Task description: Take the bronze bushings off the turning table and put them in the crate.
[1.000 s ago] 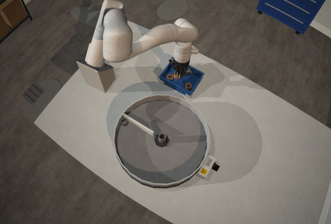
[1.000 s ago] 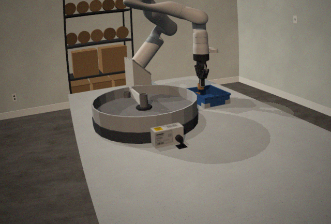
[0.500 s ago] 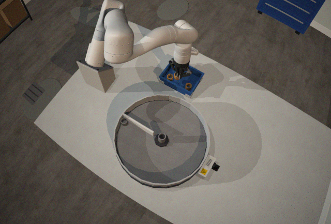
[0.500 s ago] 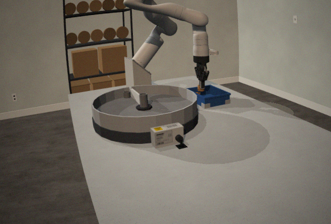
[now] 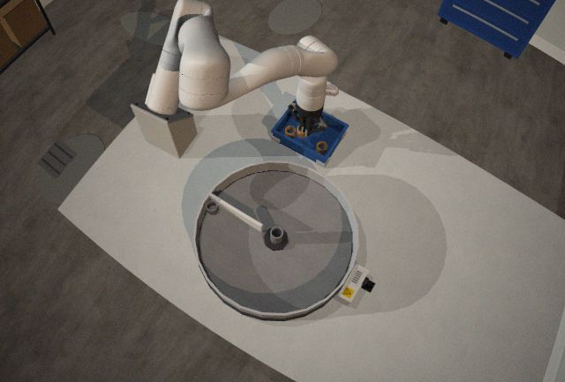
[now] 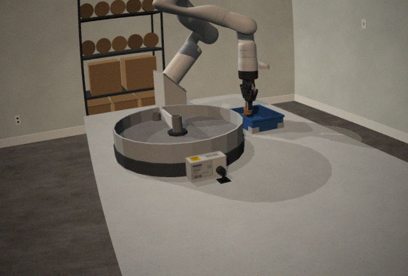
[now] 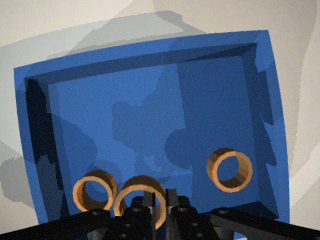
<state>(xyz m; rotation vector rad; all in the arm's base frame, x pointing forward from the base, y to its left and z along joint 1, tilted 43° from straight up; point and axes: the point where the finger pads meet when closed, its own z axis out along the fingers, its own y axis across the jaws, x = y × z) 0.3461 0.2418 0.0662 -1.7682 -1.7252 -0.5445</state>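
Now: hand 50 mm above the blue crate and 30 mm to the right of it. Round my hand: turning table: 310 mm to the right, 120 mm ahead, 30 mm below.
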